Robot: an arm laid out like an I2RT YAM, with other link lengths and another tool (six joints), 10 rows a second.
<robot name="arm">
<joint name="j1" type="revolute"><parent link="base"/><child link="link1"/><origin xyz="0.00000 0.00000 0.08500" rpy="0.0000 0.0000 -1.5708"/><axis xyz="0 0 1"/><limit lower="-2.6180" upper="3.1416"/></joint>
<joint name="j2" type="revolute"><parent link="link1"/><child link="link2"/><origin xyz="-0.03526 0.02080 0.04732" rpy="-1.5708 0.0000 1.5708"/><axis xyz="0 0 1"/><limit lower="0.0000" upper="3.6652"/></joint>
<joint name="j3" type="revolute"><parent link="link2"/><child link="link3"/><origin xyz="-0.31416 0.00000 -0.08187" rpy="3.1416 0.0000 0.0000"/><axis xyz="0 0 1"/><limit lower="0.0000" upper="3.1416"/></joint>
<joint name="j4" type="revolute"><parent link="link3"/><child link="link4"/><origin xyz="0.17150 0.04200 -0.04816" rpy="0.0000 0.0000 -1.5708"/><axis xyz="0 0 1"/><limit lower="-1.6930" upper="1.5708"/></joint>
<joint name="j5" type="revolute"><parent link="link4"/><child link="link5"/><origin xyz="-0.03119 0.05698 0.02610" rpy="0.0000 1.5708 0.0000"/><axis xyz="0 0 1"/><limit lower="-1.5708" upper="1.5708"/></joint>
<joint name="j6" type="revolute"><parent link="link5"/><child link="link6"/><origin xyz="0.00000 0.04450 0.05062" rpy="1.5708 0.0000 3.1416"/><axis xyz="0 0 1"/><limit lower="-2.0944" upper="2.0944"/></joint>
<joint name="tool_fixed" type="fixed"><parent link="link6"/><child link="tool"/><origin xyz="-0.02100 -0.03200 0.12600" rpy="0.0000 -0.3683 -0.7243"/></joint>
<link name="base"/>
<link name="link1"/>
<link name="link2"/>
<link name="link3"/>
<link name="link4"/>
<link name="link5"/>
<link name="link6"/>
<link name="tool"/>
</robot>
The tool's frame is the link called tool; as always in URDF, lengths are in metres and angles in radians.
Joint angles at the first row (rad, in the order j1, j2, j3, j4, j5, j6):
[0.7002 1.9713 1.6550 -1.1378 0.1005 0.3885]
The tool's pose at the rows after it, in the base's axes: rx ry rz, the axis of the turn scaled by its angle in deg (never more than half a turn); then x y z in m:
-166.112, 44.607, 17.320, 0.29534, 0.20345, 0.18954
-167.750, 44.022, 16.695, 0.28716, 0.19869, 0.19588
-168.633, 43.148, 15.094, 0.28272, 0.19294, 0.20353
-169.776, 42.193, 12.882, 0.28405, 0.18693, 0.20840
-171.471, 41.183, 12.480, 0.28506, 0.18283, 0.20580
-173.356, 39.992, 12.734, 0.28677, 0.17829, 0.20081
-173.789, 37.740, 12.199, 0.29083, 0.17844, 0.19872
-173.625, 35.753, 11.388, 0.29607, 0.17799, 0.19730
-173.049, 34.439, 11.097, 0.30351, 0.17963, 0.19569
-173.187, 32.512, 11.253, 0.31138, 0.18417, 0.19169
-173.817, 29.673, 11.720, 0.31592, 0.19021, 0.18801
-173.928, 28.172, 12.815, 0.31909, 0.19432, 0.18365
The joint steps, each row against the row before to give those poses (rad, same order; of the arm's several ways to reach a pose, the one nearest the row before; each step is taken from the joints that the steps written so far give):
[0.0046 -0.0202 -0.0046 -0.0217 0.0115 0.0008]
[0.0149 -0.0241 -0.0019 -0.0355 0.0206 -0.0004]
[0.0045 -0.0294 -0.0065 -0.0167 0.0194 -0.0095]
[-0.0053 -0.0156 -0.0011 -0.0050 0.0260 -0.0222]
[-0.0061 0.0031 -0.0084 0.0011 0.0156 -0.0255]
[-0.0114 0.0091 -0.0106 0.0046 0.0114 -0.0332]
[-0.0119 0.0034 -0.0077 0.0256 -0.0007 -0.0381]
[-0.0172 0.0001 -0.0110 0.0339 -0.0050 -0.0382]
[-0.0183 0.0125 0.0083 0.0237 -0.0118 -0.0297]
[-0.0106 0.0271 0.0210 0.0148 -0.0092 -0.0317]
[-0.0012 0.0248 0.0217 0.0058 -0.0080 -0.0340]
[-0.0042 0.0218 0.0150 0.0034 -0.0133 -0.0198]

